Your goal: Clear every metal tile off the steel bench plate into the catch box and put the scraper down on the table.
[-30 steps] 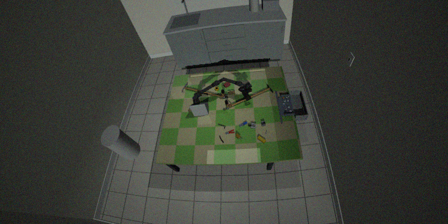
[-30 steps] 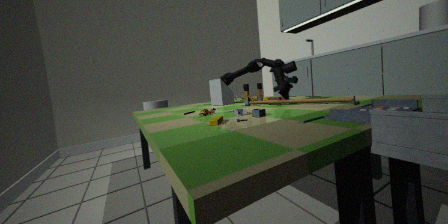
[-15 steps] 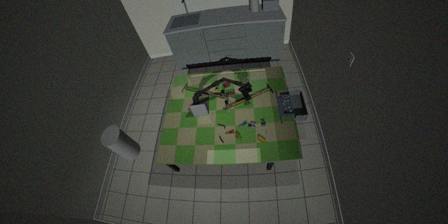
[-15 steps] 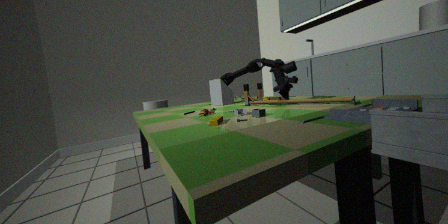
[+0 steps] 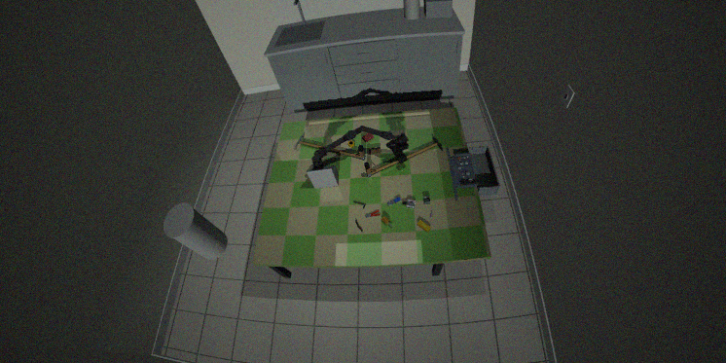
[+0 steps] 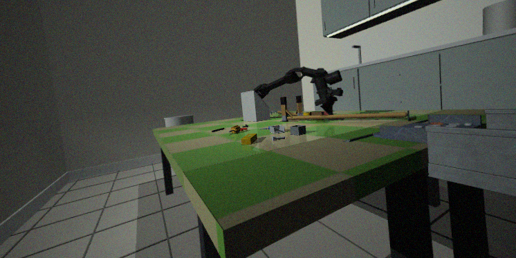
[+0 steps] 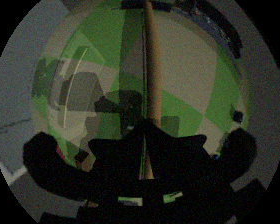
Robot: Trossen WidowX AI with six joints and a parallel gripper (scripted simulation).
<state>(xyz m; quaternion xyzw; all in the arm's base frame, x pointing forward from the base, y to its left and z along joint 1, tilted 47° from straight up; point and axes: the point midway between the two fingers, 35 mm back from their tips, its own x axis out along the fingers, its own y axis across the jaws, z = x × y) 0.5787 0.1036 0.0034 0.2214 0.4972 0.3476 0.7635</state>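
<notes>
The long scraper is 40 mm above my gripper tip, 20 mm ahead of it and 10 mm to the right of it. Also, from my gripper tip: yellow ring (350 mm behind, 220 mm to the left, 10 mm below); then blue piece (340 mm to the right, 100 mm behind, 10 mm below); then red block (260 mm to the left, 220 mm behind, 10 mm below).
</notes>
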